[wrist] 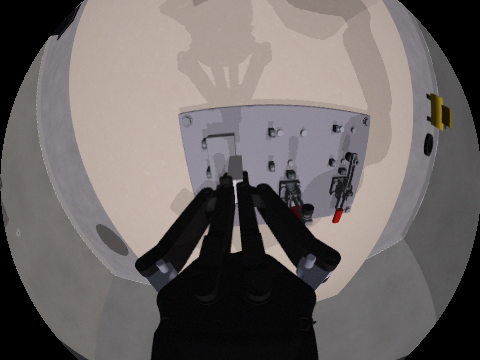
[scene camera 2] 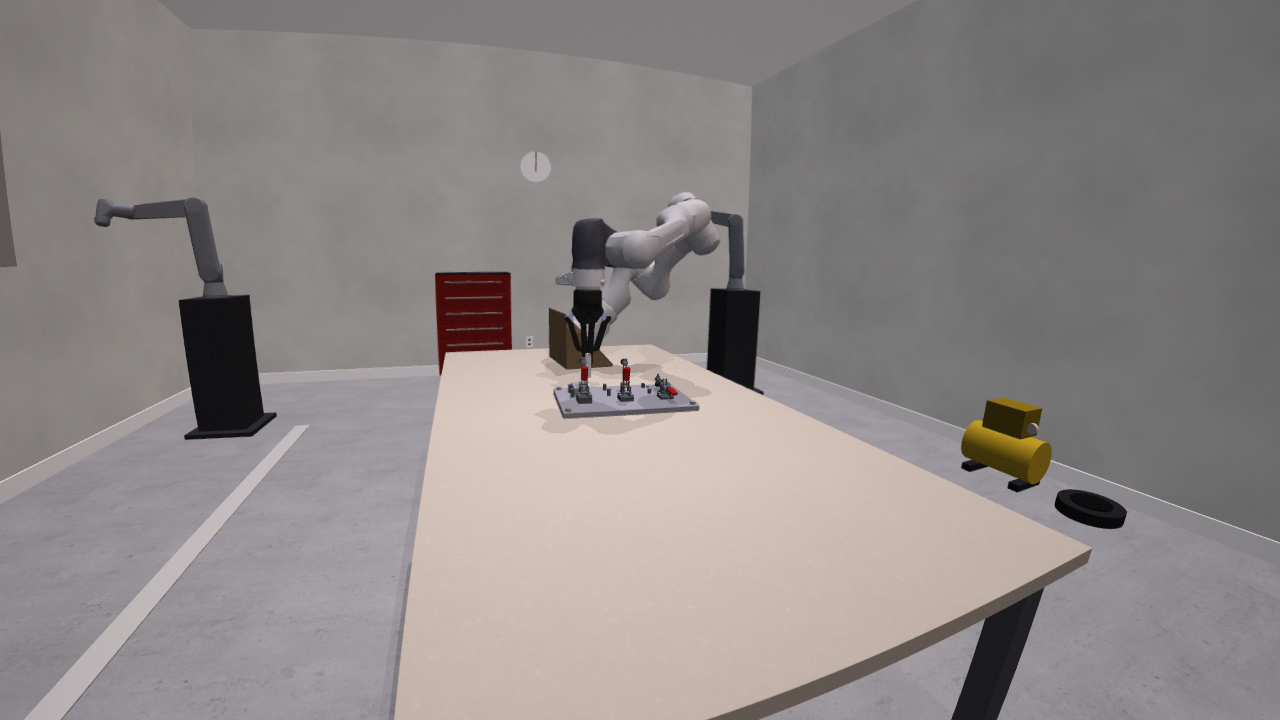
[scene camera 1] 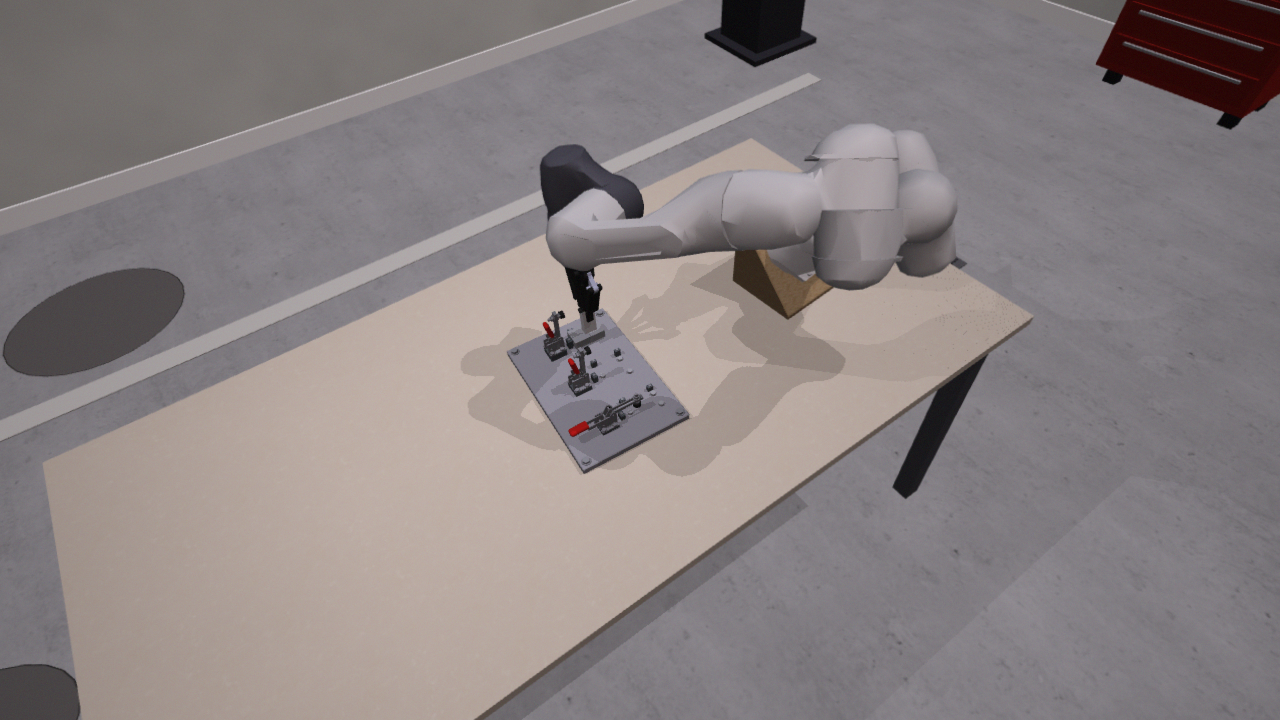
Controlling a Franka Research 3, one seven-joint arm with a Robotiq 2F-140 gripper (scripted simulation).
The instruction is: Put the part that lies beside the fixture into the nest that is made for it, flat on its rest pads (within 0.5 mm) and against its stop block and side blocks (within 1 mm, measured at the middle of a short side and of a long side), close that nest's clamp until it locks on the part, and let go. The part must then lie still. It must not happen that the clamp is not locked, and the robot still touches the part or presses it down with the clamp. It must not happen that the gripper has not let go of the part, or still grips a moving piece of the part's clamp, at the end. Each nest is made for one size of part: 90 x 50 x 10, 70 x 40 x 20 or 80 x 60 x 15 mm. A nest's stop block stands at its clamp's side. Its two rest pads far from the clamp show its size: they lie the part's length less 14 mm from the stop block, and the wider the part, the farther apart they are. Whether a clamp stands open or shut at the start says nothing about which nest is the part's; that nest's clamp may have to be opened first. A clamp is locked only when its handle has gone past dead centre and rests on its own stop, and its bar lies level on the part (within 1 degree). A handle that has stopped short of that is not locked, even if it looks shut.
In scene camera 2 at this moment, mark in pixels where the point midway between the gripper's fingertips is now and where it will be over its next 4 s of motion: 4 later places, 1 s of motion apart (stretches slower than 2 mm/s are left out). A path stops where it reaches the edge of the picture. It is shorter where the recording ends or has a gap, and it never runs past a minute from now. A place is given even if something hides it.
My gripper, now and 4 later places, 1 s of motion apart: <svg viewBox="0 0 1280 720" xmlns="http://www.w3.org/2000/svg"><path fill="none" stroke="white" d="M587 376L594 382L594 389L590 391L591 390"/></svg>
